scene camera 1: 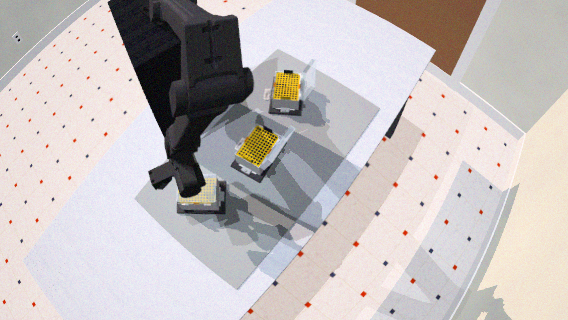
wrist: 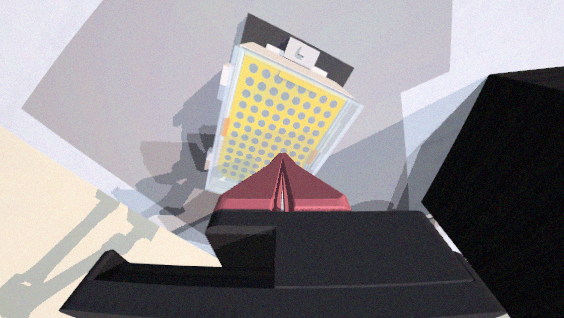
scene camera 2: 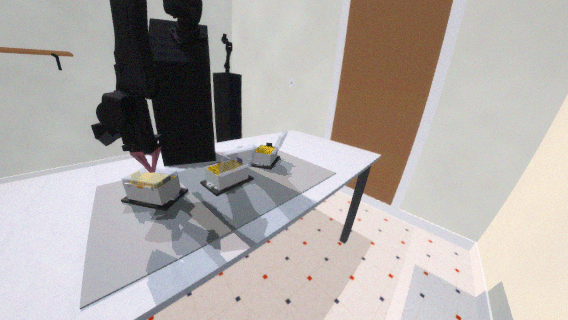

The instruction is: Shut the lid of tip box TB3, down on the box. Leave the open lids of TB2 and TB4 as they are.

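Seen in the pictures: gripper, fingertip midpoint: (wrist: pixel 282 159) (scene camera 2: pixel 152 172); arm's base at its link origin: (scene camera 2: pixel 188 36).
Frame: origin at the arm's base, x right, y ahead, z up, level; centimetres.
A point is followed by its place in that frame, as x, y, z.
Observation:
The tip box at the near left (scene camera 1: pixel 199 206) @[34.3, 18.4, -47.4] (scene camera 2: pixel 156 194) @[32.8, 22.8, -47.1], taken as TB3 because the other two boxes stand open, holds yellow tips. Its clear lid (scene camera 2: pixel 162 178) @[29.9, 22.3, -43.6] (wrist: pixel 287 107) @[32.0, 12.9, -43.6] lies down over the box and looks about level; a small gap at its rim cannot be ruled out. My gripper (scene camera 2: pixel 152 171) @[29.4, 16.2, -43.6] (wrist: pixel 282 159) @[29.4, 16.2, -43.6] is shut and empty, fingers pointing down, tips at or just above the lid's top; contact is not clear. In scene camera 1 the arm hides the fingers. The middle box (scene camera 1: pixel 257 146) (scene camera 2: pixel 229 179) @[14.4, 32.5, -48.0] and the back box (scene camera 1: pixel 287 86) (scene camera 2: pixel 265 157) @[-6.8, 33.8, -47.0] have raised lids. Which is TB2 or TB4 is not readable.
The boxes stand on dark bases on a grey mat (scene camera 1: pixel 235 270) @[48.6, 33.8, -51.3] (scene camera 2: pixel 100 280) @[50.7, 33.4, -51.4] on the white table (scene camera 1: pixel 90 250) @[63.5, -16.6, -51.7] (scene camera 2: pixel 35 240) @[55.8, 10.0, -51.6]. The middle box is close beside the near-left one. The raised clear lid of the back box (scene camera 1: pixel 310 77) @[-15.0, 37.5, -41.5] (scene camera 2: pixel 282 141) @[-13.2, 38.4, -40.5] leans outward. A black pedestal (scene camera 2: pixel 182 100) @[8.0, 4.1, -24.9] stands behind.

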